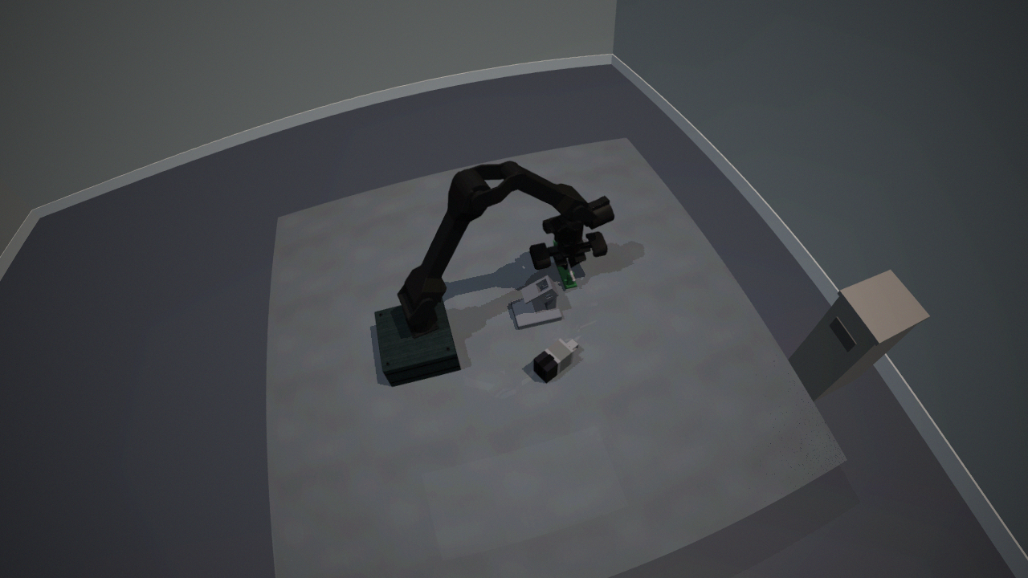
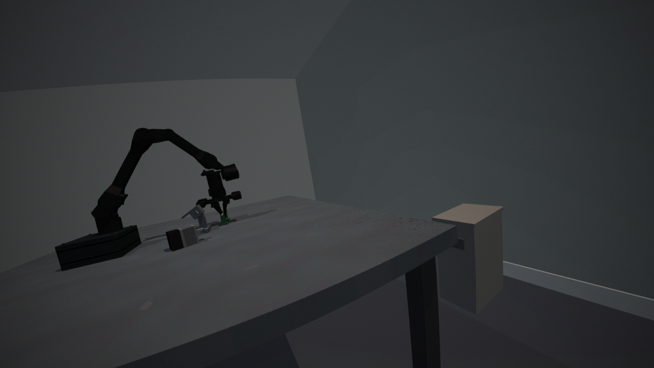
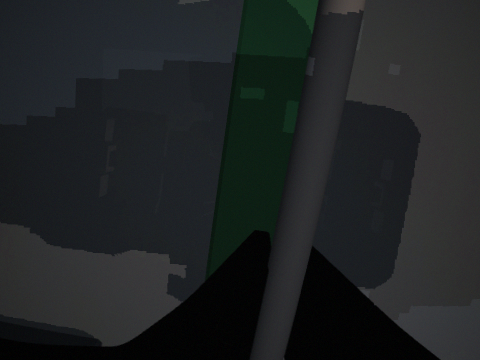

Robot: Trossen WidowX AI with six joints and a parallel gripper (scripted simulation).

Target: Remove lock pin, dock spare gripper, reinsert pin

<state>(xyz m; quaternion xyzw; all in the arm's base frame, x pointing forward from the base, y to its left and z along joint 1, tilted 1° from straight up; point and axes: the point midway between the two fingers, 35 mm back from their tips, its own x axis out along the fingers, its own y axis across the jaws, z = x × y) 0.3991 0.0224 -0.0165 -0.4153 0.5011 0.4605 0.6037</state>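
My gripper tip is now 20 mm to the right of the green pin rack. Round my gripper tip: grey mount (120 mm behind, 70 mm to the right, 30 mm above); spare gripper (220 mm to the right, 150 mm behind).
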